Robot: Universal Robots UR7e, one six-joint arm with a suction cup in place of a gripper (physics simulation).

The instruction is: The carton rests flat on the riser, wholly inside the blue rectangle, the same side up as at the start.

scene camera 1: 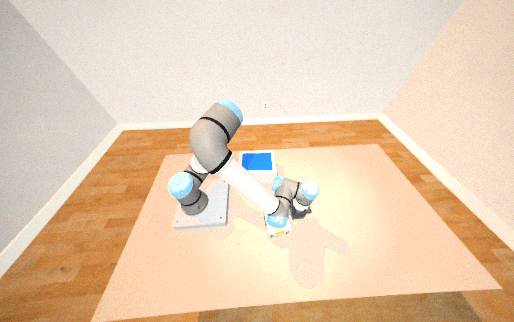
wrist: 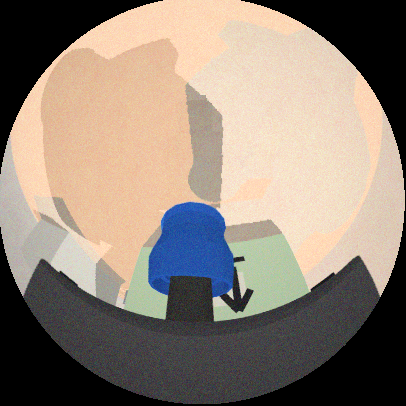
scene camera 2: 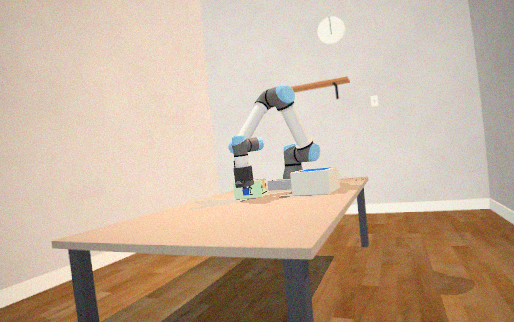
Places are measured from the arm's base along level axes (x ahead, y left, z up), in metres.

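Pixels of known places: hand, tool point: [wrist: 192, 229] [scene camera 2: 246, 194]; arm's base, link origin: [scene camera 1: 195, 203].
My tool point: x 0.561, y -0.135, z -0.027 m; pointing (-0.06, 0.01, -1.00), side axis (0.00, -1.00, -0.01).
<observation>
Ahead of a thing's pixels: the offset from my tool point to its top centre. Level surfaces: height alone.
The carton {dx -0.112, dy -0.016, dz +0.067 m} [scene camera 1: 279, 230] [scene camera 2: 257, 188] [wrist: 265, 261] is pale green with black arrows on one side and stands on the table, apart from the riser. My suction cup [scene camera 2: 245, 191] [wrist: 191, 227] is blue. It hangs low in front of the carton's arrowed side face, below the carton's top, with its mouth pointing down at the table. It does not sit on the carton's top, and nothing is lifted. In scene camera 1 the tool body [scene camera 1: 300, 213] is at the carton's right edge. The white riser {dx -0.166, dy +0.351, dz +0.093 m} [scene camera 1: 257, 176] [scene camera 2: 313, 183] carries the blue rectangle {dx -0.166, dy +0.351, dz +0.093 m} [scene camera 1: 257, 161] [scene camera 2: 314, 169], which has nothing on it.
The arm's grey base plate [scene camera 1: 218, 204] [scene camera 2: 279, 184] lies left of the riser on the peach table {dz -0.027 m} [scene camera 1: 351, 223] [scene camera 2: 256, 230]. The forearm reaches over the table between base and carton. The table's edge is nearest in scene camera 2.
</observation>
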